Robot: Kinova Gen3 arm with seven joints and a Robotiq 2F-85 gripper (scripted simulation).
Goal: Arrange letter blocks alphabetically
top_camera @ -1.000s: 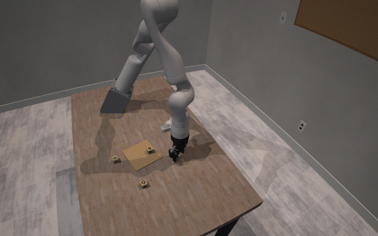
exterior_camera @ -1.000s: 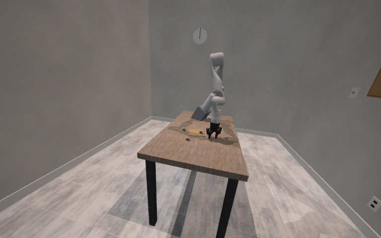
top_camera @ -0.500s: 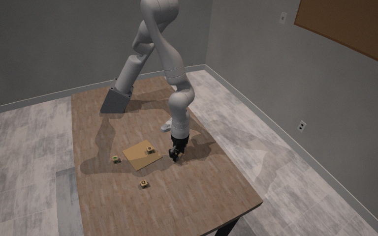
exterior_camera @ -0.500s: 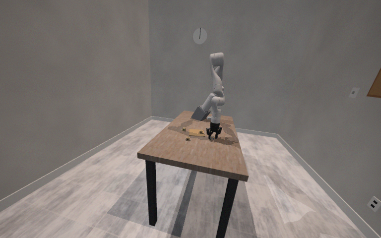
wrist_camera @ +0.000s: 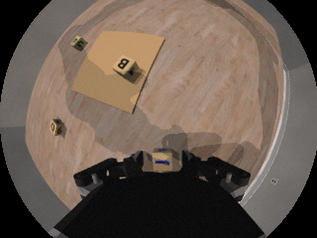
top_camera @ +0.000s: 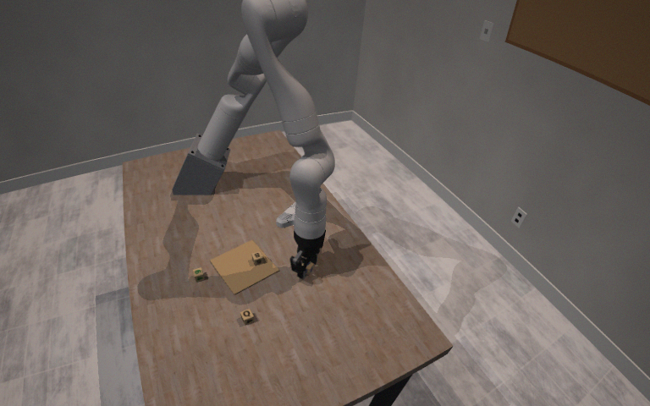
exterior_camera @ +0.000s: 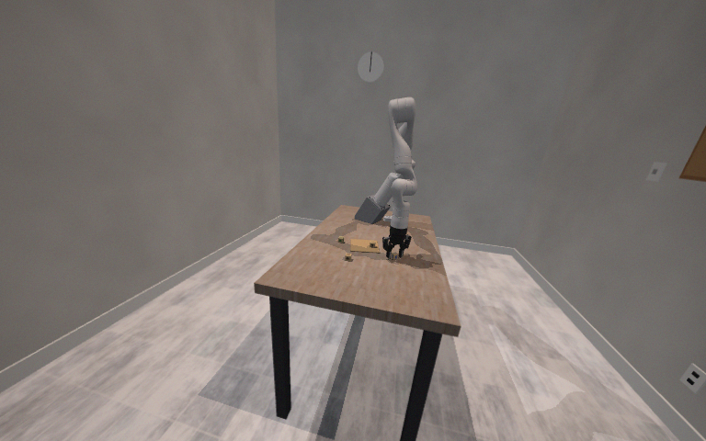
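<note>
The tan mat is 17 cm to the right of my hand, 5 cm behind it and 2 cm below it. Round my hand: block: 18 cm to the right, 12 cm ahead, 1 cm below.
</note>
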